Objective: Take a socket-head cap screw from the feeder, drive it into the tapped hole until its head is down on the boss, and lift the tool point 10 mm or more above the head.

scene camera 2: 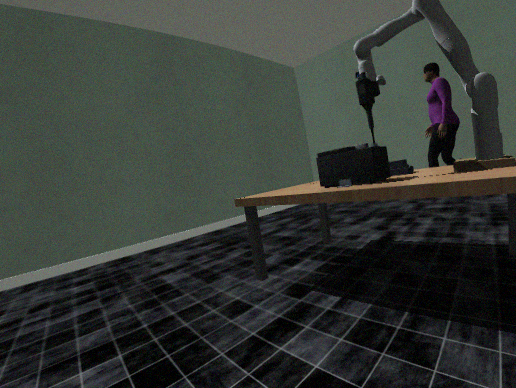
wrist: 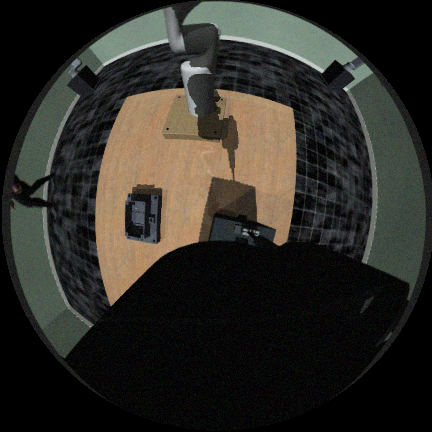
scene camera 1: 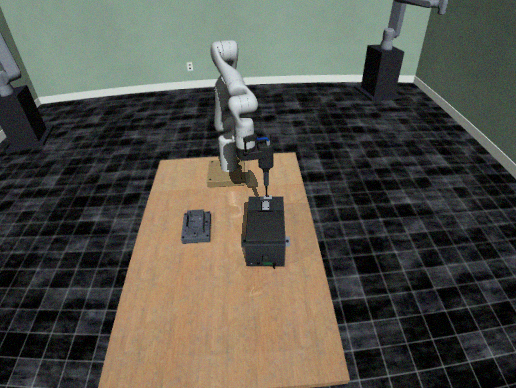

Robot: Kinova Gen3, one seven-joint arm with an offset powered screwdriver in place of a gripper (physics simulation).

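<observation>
The black screw feeder (scene camera 1: 265, 227) (scene camera 2: 352, 167) (wrist: 224, 228) stands on the table, with a small light metal pick-up part (scene camera 1: 265, 205) at the end nearer the arm's base. My screwdriver (scene camera 1: 266, 194) (scene camera 2: 374, 143) points down, its tip at or just above that end of the feeder; a small gap or contact cannot be told apart. Whether a screw sits on the bit is too small to tell. In the wrist view the black tool body hides most of the feeder. The dark grey fixture (scene camera 1: 196, 228) (scene camera 2: 401, 167) (wrist: 155, 220) lies apart from the feeder; its tapped hole cannot be made out.
The arm's base plate (scene camera 1: 216, 180) (wrist: 175, 125) is on the wooden table (scene camera 1: 220, 320) (scene camera 2: 285, 196) (wrist: 185, 200). A person in a purple top (scene camera 2: 440, 102) stands beyond the table. Two other arms on black pedestals (scene camera 1: 382, 70) (scene camera 1: 22, 117) stand near the walls.
</observation>
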